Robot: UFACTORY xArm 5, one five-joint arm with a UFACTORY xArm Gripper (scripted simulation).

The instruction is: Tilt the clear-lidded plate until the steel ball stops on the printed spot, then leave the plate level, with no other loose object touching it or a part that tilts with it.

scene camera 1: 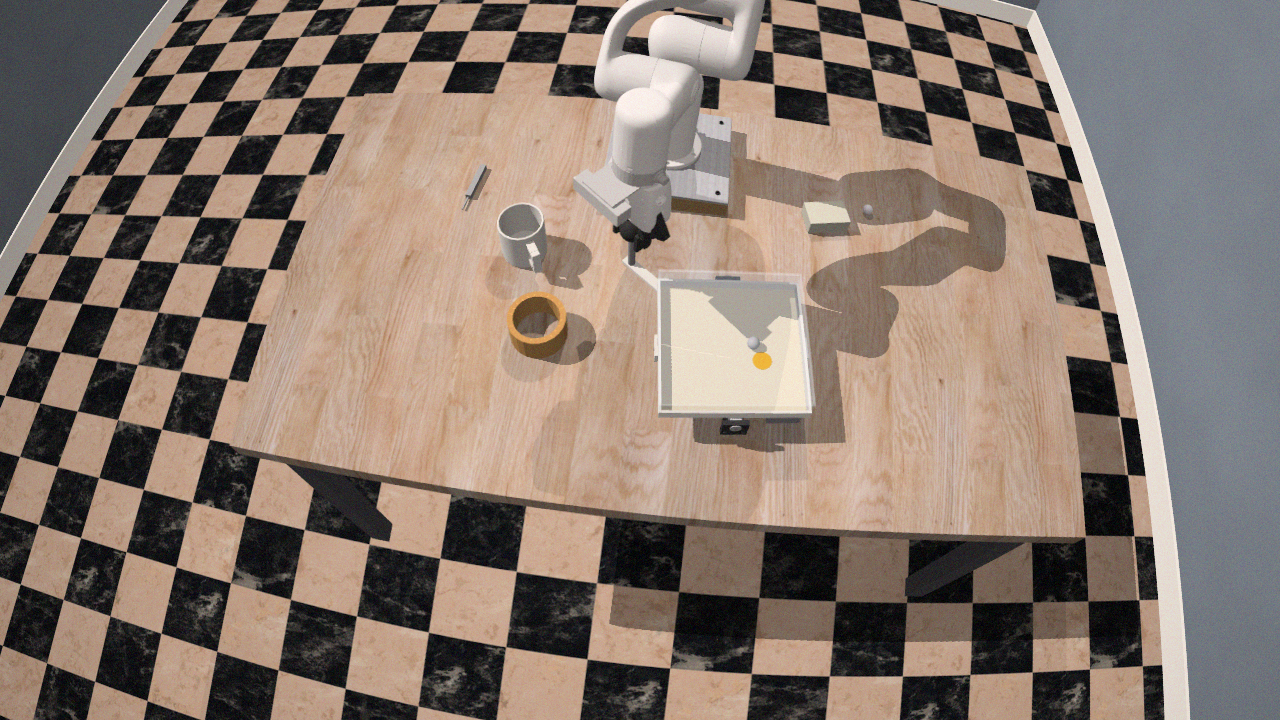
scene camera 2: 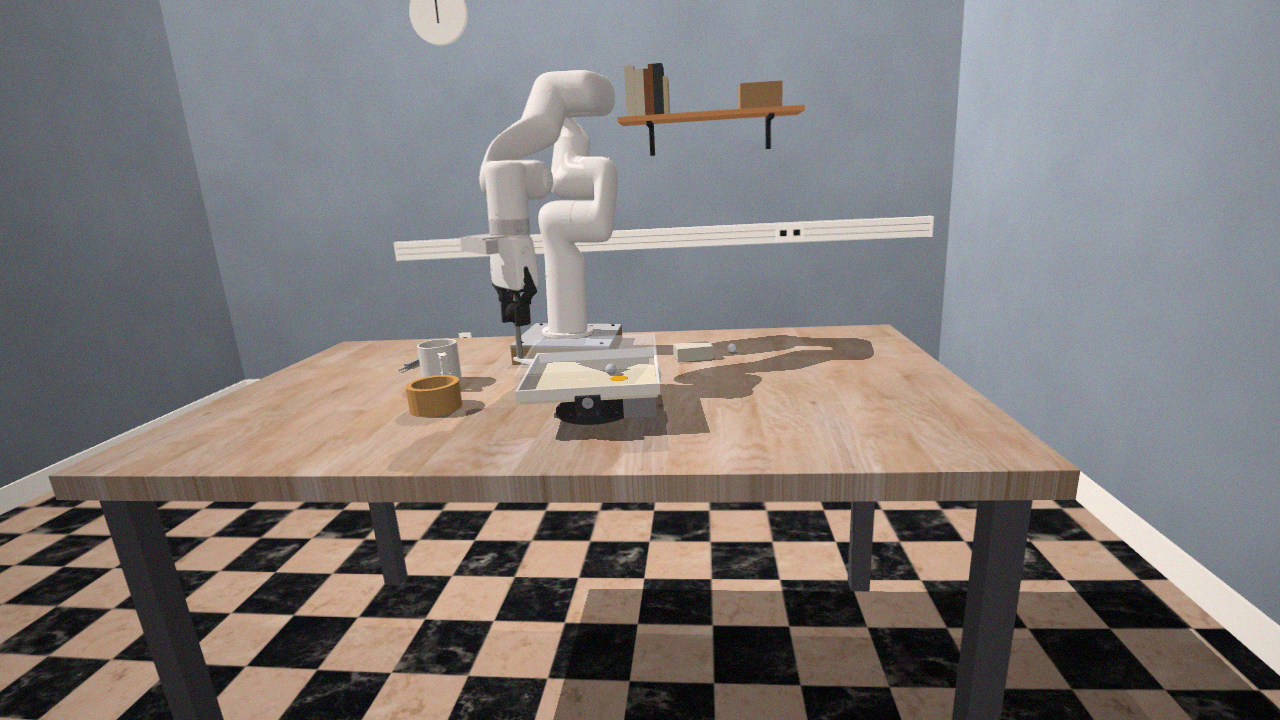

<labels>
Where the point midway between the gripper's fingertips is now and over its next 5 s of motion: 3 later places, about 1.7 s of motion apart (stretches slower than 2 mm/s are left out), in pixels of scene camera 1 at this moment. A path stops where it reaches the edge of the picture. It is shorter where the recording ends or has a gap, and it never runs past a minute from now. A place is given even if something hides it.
My gripper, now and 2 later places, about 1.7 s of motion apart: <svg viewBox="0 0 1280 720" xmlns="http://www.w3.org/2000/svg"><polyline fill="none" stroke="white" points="631,237 631,238 631,225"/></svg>
</labels>
